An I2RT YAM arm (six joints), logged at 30 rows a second.
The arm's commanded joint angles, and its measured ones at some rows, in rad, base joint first. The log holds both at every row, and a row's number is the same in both.
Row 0, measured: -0.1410 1.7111 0.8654 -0.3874 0.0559 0.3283
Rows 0 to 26, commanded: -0.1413 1.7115 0.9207 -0.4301 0.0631 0.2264; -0.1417 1.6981 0.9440 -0.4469 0.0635 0.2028; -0.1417 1.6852 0.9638 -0.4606 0.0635 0.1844; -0.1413 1.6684 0.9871 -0.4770 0.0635 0.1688; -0.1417 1.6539 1.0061 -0.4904 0.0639 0.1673; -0.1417 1.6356 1.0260 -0.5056 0.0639 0.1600; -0.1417 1.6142 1.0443 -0.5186 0.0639 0.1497; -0.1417 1.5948 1.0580 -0.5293 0.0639 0.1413; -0.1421 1.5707 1.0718 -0.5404 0.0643 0.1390; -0.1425 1.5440 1.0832 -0.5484 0.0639 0.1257; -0.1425 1.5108 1.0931 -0.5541 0.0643 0.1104; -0.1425 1.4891 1.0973 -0.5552 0.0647 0.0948; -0.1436 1.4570 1.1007 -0.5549 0.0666 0.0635; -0.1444 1.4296 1.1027 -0.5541 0.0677 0.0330; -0.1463 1.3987 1.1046 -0.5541 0.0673 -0.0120; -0.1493 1.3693 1.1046 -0.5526 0.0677 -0.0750; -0.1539 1.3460 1.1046 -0.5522 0.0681 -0.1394; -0.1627 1.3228 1.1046 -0.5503 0.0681 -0.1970; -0.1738 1.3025 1.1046 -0.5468 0.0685 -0.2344; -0.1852 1.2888 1.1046 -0.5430 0.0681 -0.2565; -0.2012 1.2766 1.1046 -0.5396 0.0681 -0.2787; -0.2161 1.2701 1.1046 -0.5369 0.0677 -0.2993; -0.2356 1.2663 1.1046 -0.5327 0.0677 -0.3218; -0.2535 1.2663 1.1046 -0.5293 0.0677 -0.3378; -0.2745 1.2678 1.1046 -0.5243 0.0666 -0.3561; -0.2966 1.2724 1.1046 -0.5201 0.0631 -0.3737; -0.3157 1.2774 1.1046 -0.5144 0.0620 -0.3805
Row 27, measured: -0.2714 1.2728 1.0908 -0.5262 0.0559 -0.2790
